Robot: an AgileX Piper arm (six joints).
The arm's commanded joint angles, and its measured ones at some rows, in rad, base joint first. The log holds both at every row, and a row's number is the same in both.
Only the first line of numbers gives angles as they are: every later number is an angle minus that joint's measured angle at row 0.
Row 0, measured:
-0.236 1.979 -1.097 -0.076 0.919 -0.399
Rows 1 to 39, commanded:
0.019 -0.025 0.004 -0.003 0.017 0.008
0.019 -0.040 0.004 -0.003 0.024 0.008
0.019 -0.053 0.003 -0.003 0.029 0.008
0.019 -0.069 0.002 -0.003 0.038 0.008
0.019 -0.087 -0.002 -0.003 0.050 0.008
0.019 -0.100 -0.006 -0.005 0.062 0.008
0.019 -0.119 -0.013 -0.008 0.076 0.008
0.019 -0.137 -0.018 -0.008 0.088 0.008
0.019 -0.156 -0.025 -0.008 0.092 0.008
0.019 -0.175 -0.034 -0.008 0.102 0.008
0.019 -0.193 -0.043 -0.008 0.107 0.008
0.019 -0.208 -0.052 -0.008 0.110 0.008
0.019 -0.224 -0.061 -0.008 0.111 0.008
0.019 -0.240 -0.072 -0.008 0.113 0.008
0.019 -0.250 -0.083 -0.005 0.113 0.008
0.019 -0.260 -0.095 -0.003 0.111 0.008
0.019 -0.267 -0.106 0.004 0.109 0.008
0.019 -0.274 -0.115 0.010 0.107 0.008
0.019 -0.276 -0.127 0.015 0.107 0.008
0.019 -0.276 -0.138 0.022 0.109 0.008
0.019 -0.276 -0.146 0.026 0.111 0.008
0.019 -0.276 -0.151 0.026 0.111 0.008
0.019 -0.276 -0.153 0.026 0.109 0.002
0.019 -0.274 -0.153 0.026 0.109 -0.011
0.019 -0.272 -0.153 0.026 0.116 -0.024
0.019 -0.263 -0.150 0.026 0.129 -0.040
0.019 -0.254 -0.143 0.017 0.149 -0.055
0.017 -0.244 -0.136 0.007 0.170 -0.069
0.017 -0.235 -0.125 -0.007 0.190 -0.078
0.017 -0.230 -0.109 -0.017 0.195 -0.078
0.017 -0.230 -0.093 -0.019 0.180 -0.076
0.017 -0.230 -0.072 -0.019 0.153 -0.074
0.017 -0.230 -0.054 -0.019 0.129 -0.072
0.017 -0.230 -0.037 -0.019 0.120 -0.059
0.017 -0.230 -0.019 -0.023 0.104 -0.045
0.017 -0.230 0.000 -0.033 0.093 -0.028
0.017 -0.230 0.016 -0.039 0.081 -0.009
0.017 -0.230 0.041 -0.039 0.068 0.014
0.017 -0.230 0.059 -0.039 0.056 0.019
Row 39, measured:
0.018 -0.229 -0.007 -0.019 0.106 -0.030
